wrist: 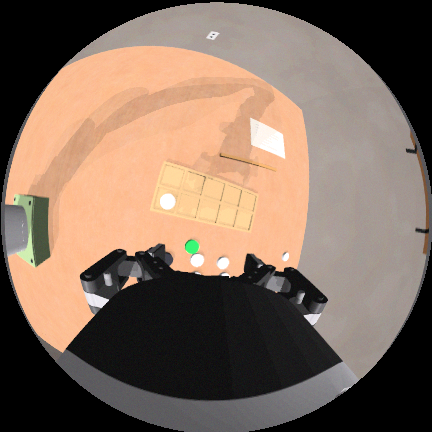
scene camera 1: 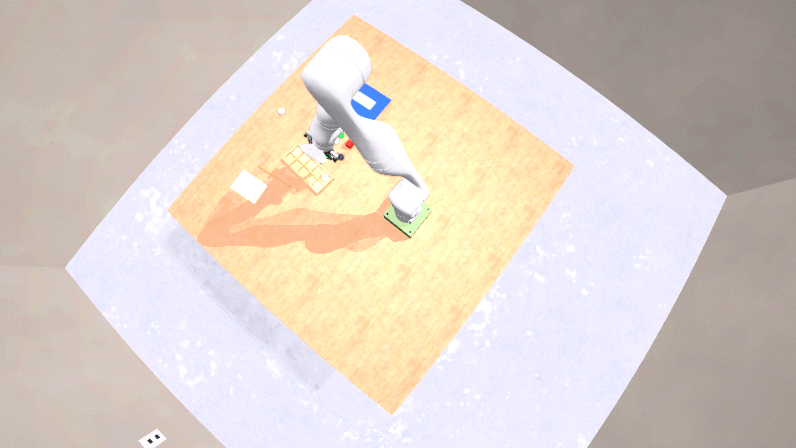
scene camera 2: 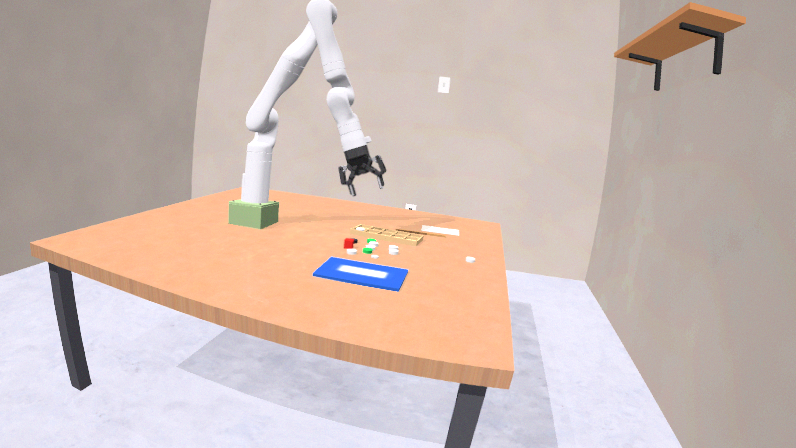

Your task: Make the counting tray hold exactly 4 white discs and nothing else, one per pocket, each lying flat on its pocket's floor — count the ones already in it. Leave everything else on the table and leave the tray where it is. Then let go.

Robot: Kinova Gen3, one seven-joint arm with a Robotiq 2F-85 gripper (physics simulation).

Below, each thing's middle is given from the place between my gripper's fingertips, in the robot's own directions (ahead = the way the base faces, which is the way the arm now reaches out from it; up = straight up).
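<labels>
Wooden counting tray (scene camera 1: 309, 170): 60 mm ahead of my hand, 70 mm to the left of it, 150 mm below it.
</labels>
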